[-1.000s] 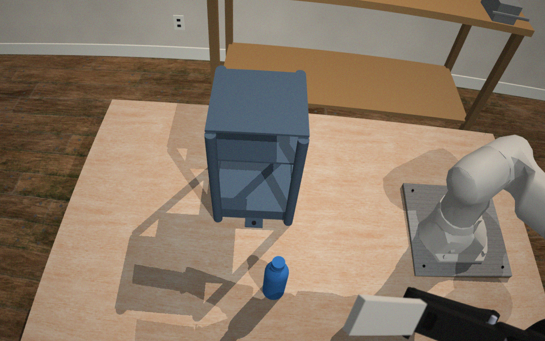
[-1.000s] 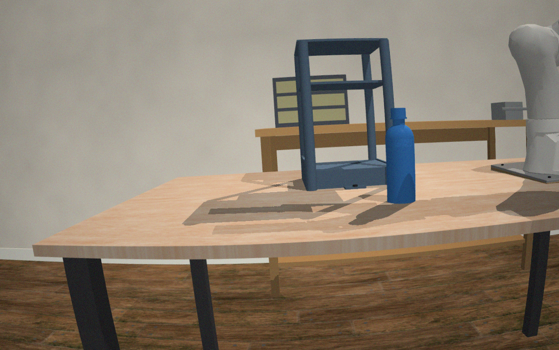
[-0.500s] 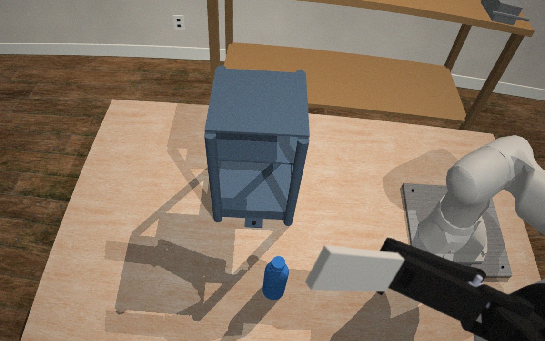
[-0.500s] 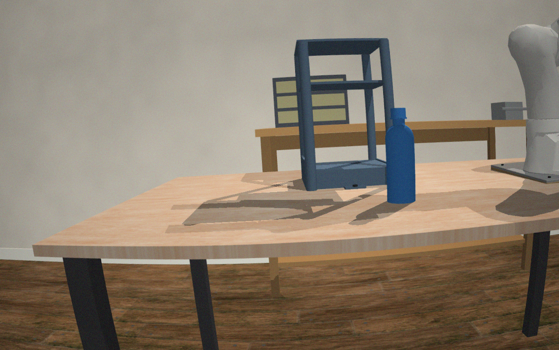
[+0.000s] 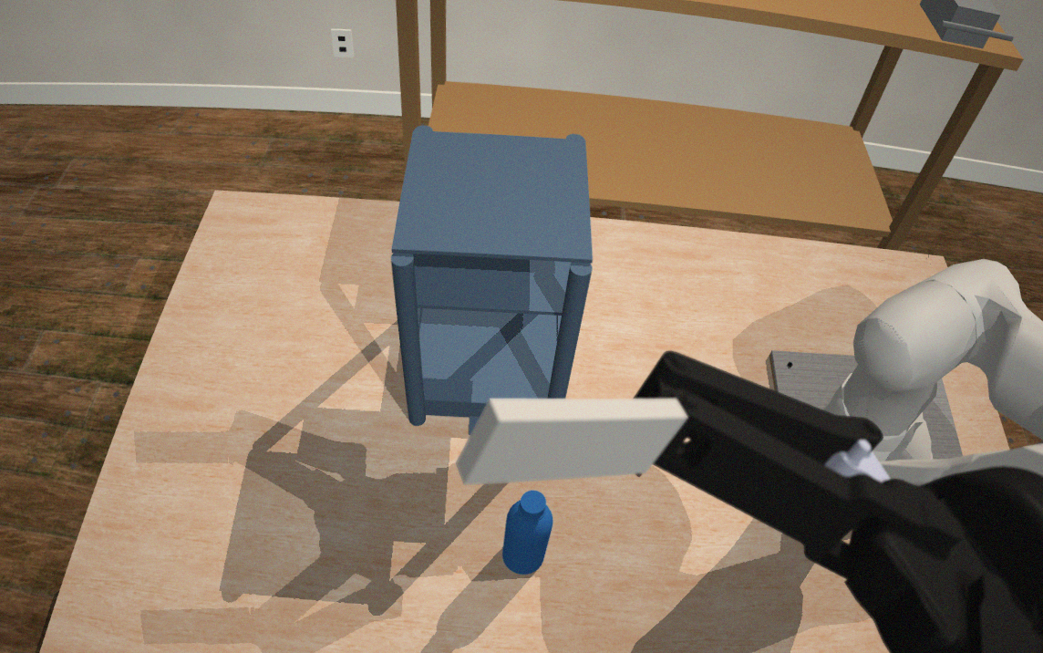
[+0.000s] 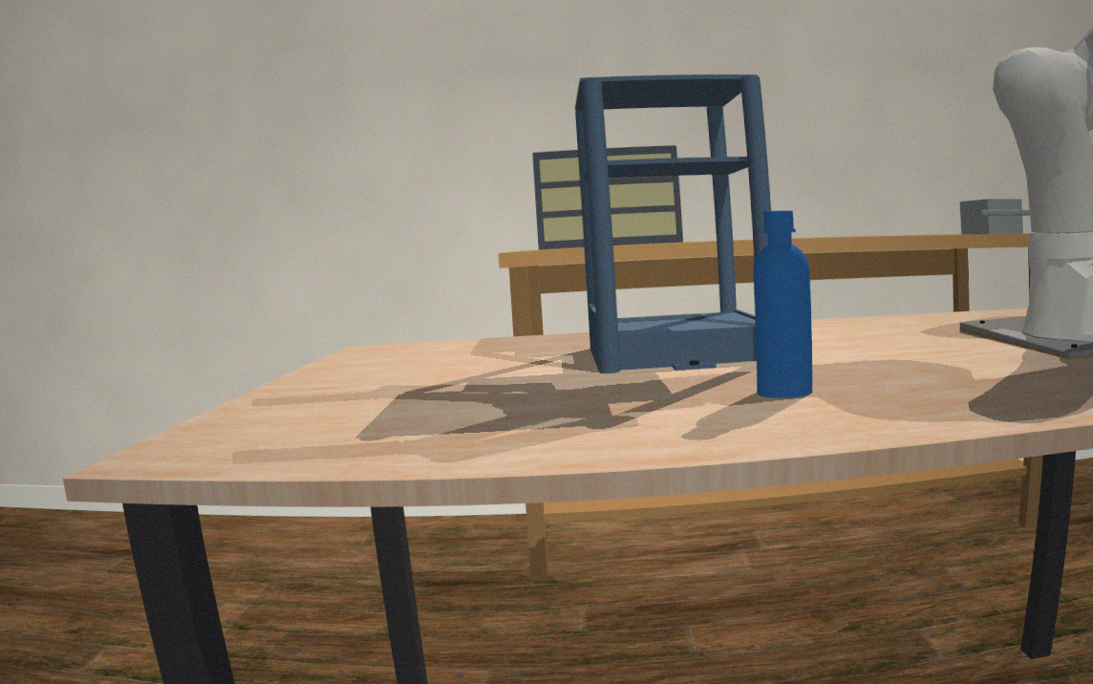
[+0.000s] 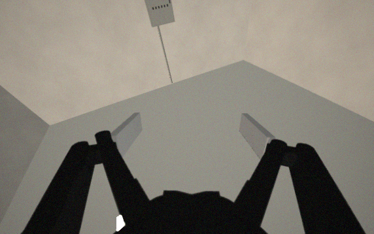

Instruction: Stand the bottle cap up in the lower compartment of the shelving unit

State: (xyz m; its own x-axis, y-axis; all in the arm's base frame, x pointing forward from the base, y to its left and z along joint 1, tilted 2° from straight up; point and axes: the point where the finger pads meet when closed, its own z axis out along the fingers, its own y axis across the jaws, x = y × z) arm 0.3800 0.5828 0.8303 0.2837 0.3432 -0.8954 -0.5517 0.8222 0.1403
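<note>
The blue bottle is 50 mm ahead of my hand, 330 mm to the right of it and 700 mm below it. Round my hand: blue shelving unit (170 mm ahead, 630 mm to the right, 640 mm below).
</note>
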